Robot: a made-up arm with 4 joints. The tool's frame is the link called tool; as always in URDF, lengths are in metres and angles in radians. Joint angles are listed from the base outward.
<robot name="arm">
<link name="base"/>
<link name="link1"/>
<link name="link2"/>
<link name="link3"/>
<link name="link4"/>
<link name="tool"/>
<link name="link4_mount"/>
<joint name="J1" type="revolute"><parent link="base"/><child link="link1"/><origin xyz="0.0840 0.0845 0.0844" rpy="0.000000 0.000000 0.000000"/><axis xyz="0 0 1"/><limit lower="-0.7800" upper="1.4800"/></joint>
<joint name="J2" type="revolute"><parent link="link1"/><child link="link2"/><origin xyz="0.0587 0.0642 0.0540" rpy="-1.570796 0.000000 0.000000"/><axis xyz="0 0 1"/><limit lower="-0.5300" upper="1.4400"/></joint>
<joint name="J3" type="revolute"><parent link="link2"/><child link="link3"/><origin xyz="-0.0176 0.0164 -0.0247" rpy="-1.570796 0.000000 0.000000"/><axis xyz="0 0 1"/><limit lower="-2.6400" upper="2.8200"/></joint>
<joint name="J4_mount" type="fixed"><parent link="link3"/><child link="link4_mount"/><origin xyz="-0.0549 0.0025 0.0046" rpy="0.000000 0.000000 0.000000"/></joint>
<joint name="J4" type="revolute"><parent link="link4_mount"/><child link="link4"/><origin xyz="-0.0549 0.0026 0.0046" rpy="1.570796 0.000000 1.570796"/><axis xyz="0 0 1"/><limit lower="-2.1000" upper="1.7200"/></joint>
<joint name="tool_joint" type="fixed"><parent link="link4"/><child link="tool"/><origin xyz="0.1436 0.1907 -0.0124" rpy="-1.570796 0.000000 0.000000"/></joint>
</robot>
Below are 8 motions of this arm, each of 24 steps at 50 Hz.
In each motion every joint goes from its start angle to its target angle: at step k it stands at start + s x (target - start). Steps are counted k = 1, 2, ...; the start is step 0. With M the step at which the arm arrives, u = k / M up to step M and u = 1 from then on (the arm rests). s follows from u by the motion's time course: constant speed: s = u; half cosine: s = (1 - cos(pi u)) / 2; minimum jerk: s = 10 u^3 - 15 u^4 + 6 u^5.
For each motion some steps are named. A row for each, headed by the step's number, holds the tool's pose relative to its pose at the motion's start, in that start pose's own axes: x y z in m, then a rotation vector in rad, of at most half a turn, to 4 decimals.
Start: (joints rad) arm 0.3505 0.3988 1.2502 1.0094
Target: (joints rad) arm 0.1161 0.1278 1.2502 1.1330
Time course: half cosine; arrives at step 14
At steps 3, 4, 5, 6, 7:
3: -0.0107 -0.0035 0.0099 0.0203 -0.0446 0.0123
4: -0.0185 -0.0064 0.0168 0.0355 -0.0767 0.0208
5: -0.0281 -0.0102 0.0247 0.0542 -0.1151 0.0305
6: -0.0389 -0.0150 0.0331 0.0757 -0.1577 0.0406
7: -0.0504 -0.0207 0.0414 0.0990 -0.2022 0.0506

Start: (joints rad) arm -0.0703 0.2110 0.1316 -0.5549
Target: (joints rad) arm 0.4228 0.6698 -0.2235 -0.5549
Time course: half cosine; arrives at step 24
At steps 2, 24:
2: 0.0023 -0.0021 -0.0005 0.0011 0.0028 -0.0161
24: 0.0652 -0.1532 -0.0449 0.0230 0.1948 -0.9240

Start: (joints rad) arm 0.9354 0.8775 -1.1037 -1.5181
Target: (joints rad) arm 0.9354 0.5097 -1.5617 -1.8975
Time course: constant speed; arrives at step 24
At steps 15, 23, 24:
15: 0.0647 -0.0350 -0.0461 0.2814 0.4541 0.0926
23: 0.0889 -0.0425 -0.0857 0.4263 0.7020 0.1446
24: 0.0912 -0.0429 -0.0911 0.4443 0.7330 0.1511

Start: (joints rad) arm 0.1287 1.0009 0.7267 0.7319
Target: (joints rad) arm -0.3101 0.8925 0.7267 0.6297
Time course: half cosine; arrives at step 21
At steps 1, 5, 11, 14, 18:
1: -0.0005 0.0001 0.0002 0.0002 -0.0014 0.0016
5: -0.0119 0.0022 0.0039 0.0049 -0.0327 0.0384
11: -0.0488 0.0060 0.0134 0.0205 -0.1293 0.1569
14: -0.0685 0.0062 0.0169 0.0291 -0.1788 0.2209
18: -0.0871 0.0053 0.0193 0.0373 -0.2245 0.2822

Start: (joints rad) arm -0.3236 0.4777 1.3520 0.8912
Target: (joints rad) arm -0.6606 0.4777 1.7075 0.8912
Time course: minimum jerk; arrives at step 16
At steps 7, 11, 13, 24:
7: -0.0302 -0.0092 0.0215 0.1585 -0.0089 0.2039
11: -0.0601 -0.0292 0.0424 0.3369 -0.0094 0.4367
13: -0.0678 -0.0369 0.0478 0.3903 -0.0074 0.5070
24: -0.0705 -0.0400 0.0497 0.4101 -0.0064 0.5332

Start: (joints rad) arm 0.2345 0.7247 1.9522 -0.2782
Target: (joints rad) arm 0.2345 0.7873 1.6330 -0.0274
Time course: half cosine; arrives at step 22
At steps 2, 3, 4, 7, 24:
2: 0.0000 -0.0013 0.0008 0.0022 -0.0039 -0.0061
3: 0.0001 -0.0030 0.0018 0.0049 -0.0087 -0.0136
4: 0.0001 -0.0052 0.0031 0.0084 -0.0153 -0.0240
7: -0.0002 -0.0150 0.0087 0.0228 -0.0440 -0.0698
24: -0.0079 -0.0593 0.0311 0.0623 -0.1873 -0.3137

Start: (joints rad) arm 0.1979 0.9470 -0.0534 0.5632
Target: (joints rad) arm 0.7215 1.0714 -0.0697 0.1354
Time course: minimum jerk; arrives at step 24
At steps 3, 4, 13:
3: 0.0029 0.0007 -0.0023 -0.0047 0.0136 -0.0031
4: 0.0063 0.0014 -0.0050 -0.0104 0.0300 -0.0069
13: 0.0816 0.0056 -0.1022 -0.1543 0.4936 -0.1247

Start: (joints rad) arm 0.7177 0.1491 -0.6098 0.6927
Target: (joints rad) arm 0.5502 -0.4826 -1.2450 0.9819
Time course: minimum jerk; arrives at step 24
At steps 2, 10, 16, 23, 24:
2: 0.0006 -0.0007 0.0000 0.0006 0.0003 -0.0036
10: 0.0383 -0.0455 -0.0081 0.0134 0.0429 -0.2310
16: 0.0831 -0.0922 -0.0417 -0.0399 0.1644 -0.4737
23: 0.1022 -0.1081 -0.0658 -0.0905 0.2434 -0.5591
24: 0.1022 -0.1082 -0.0659 -0.0907 0.2437 -0.5593

